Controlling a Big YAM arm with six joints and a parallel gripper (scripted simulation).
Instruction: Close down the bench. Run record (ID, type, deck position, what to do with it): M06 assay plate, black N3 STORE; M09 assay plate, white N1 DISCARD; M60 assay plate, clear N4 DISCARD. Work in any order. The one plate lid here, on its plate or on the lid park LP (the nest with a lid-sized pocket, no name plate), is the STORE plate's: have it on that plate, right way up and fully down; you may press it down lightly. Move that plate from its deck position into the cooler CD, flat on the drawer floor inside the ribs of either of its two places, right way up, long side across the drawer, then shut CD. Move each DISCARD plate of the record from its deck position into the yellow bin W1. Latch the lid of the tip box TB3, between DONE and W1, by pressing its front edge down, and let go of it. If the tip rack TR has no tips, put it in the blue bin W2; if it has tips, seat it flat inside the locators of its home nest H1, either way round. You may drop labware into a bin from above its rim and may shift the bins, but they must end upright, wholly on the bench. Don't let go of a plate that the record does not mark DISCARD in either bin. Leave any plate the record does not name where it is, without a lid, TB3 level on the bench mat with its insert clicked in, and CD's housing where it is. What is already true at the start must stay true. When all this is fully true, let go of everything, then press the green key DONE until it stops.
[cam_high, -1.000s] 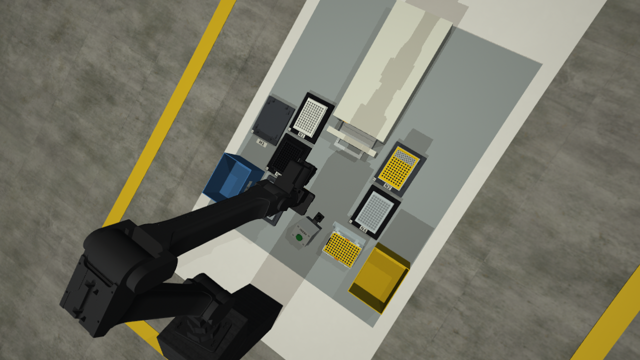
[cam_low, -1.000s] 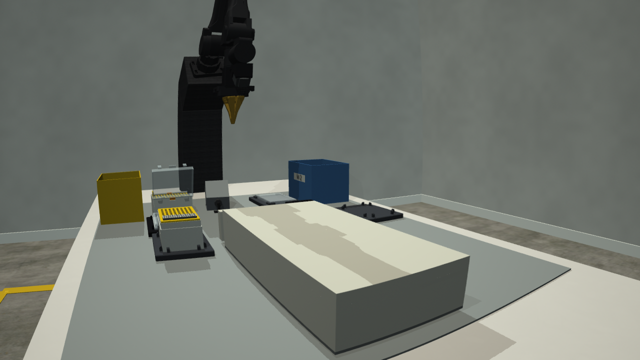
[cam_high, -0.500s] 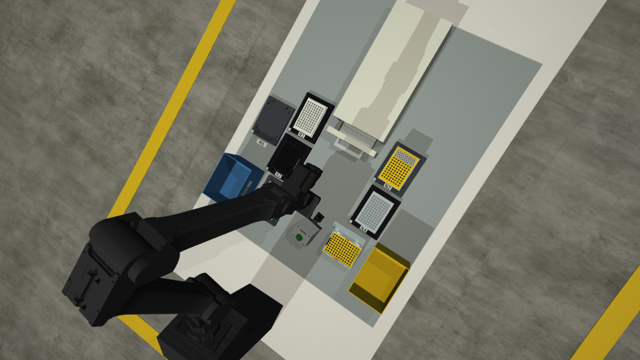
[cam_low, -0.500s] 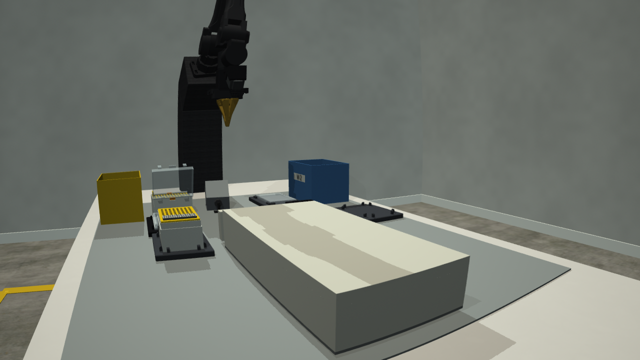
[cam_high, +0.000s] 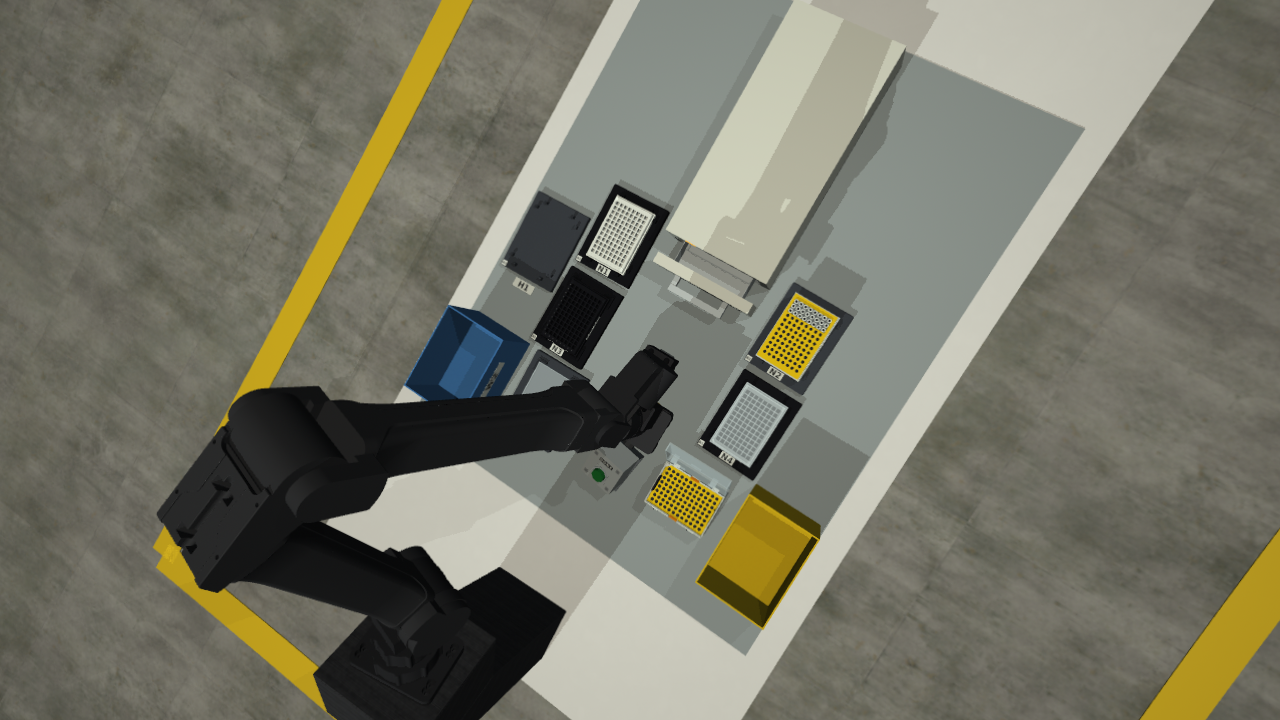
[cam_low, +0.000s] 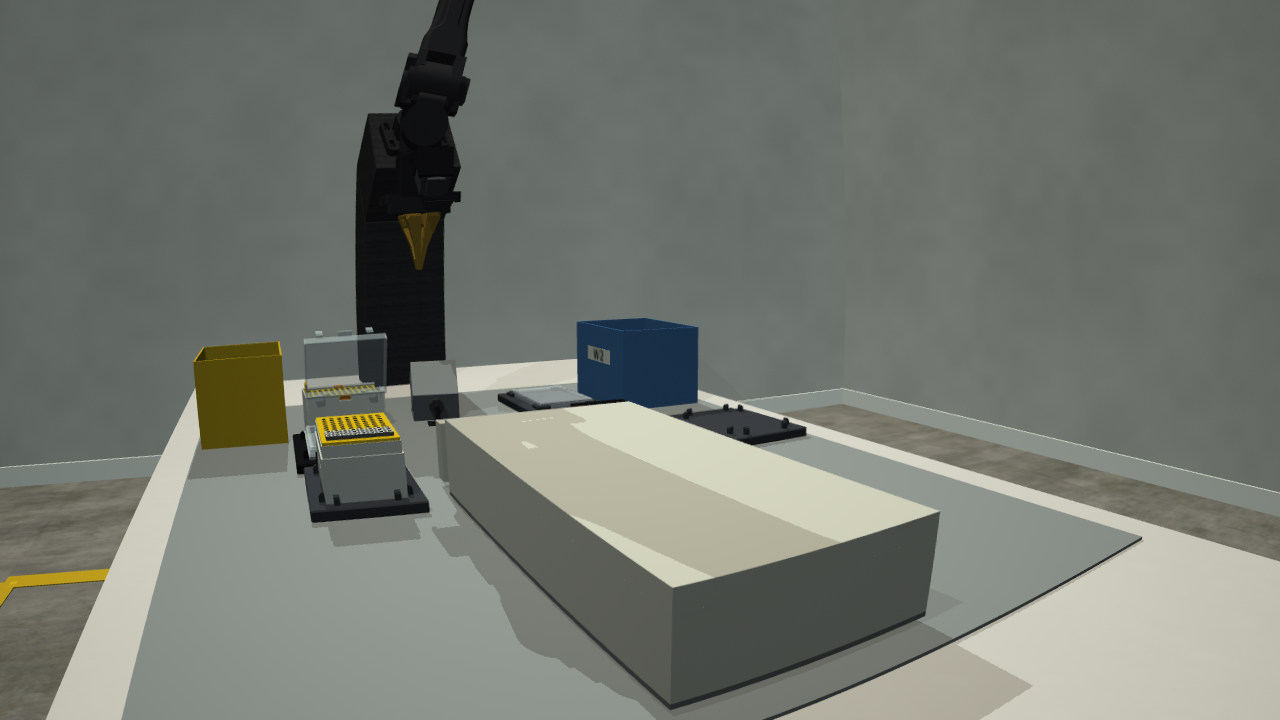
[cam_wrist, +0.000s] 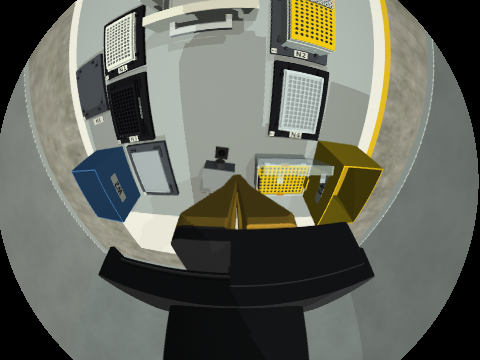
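My hand is 80 mm past the tip box lid, 90 mm to the left of it and 130 mm above it. The rest, counted from my hand: tip box TB3 (130 mm behind, 80 mm to the right, 170 mm below); clear plate (20 mm ahead, 140 mm to the right, 210 mm below); green DONE key (160 mm behind, 90 mm to the left, 160 mm below).
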